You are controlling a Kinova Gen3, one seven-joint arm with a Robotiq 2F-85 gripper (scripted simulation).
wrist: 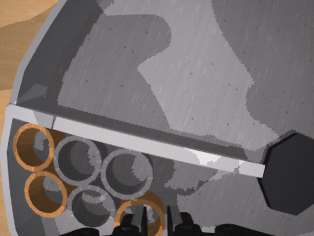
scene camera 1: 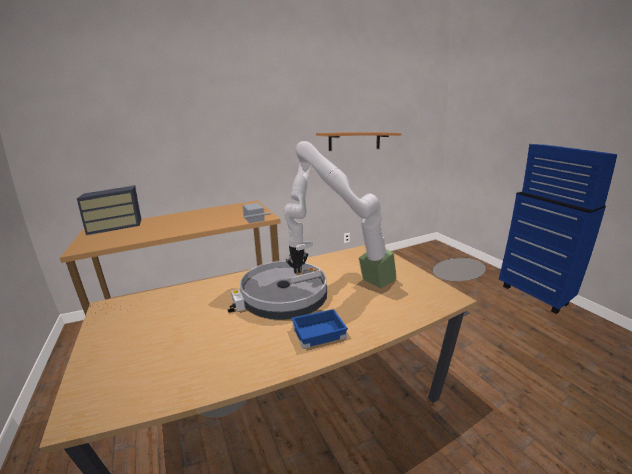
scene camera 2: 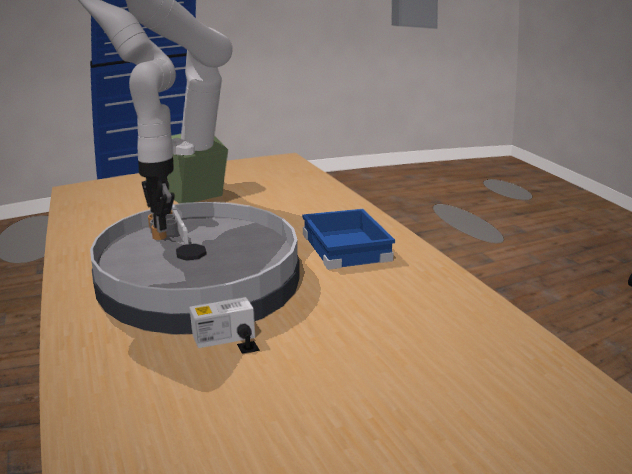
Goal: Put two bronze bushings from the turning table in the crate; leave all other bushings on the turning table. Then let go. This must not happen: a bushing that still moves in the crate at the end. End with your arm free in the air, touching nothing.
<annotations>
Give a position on a grey bushing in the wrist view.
62, 162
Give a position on a bronze bushing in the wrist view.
35, 195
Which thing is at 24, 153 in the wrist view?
A bronze bushing.
</annotations>
